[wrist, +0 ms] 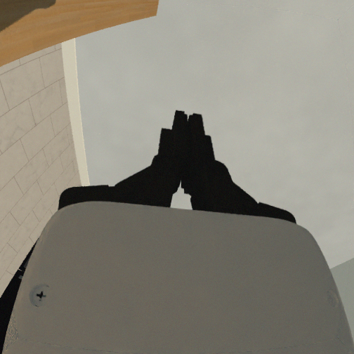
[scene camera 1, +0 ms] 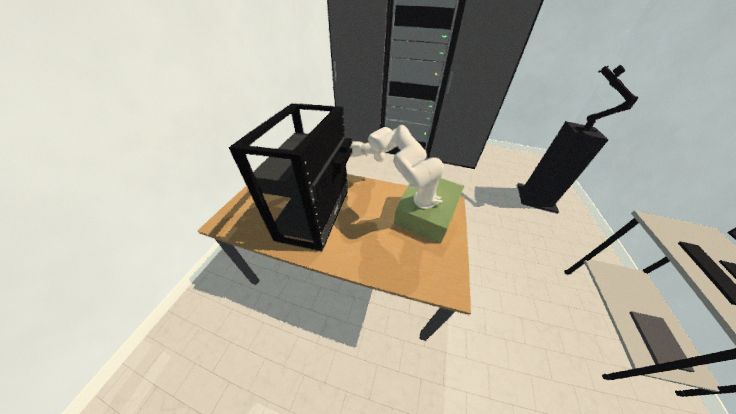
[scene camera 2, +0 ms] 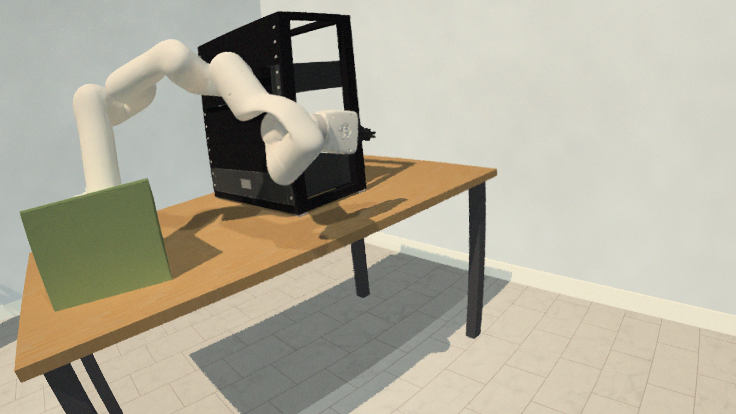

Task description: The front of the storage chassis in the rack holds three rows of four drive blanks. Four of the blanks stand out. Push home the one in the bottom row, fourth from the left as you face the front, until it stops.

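Where they show: gripper, between the fingertips: (scene camera 2: 371,135); arm's base, origin of its link: (scene camera 1: 425,199) (scene camera 2: 107,203).
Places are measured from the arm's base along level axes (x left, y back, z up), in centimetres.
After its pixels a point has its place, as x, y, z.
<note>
The black open-frame rack (scene camera 1: 310,205) {43.8, -44.1, 17.7} (scene camera 2: 284,51) {-5.7, -53.4, 29.5} stands on the table, its front towards the arm's base. A dark sliver at the lower left of the wrist view may be part of it. The storage chassis front is dark and partly hidden by the arm in scene camera 2; single drive blanks, including the bottom row's fourth, cannot be made out. My gripper (scene camera 1: 346,146) {-23.8, -65.7, 4.2} (scene camera 2: 372,134) {-23.8, -65.7, 4.2} (wrist: 183,130) is shut and empty, fingertips together. In scene camera 1 it is close to the rack's front at about mid-height. Contact cannot be told.
The arm's base stands on a green block (scene camera 1: 419,229) {11.6, 1.7, -13.1} (scene camera 2: 97,247) {-16.4, 4.9, -5.7} on the wooden table (scene camera 1: 411,287) {45.1, 5.5, -17.2} (scene camera 2: 452,173) {-10.4, -113.7, -17.2} (wrist: 110,17). A tall dark cabinet (scene camera 1: 360,66) stands behind the table. A black pedestal (scene camera 1: 563,164) and a light bench (scene camera 1: 669,226) stand to the right in scene camera 1.
</note>
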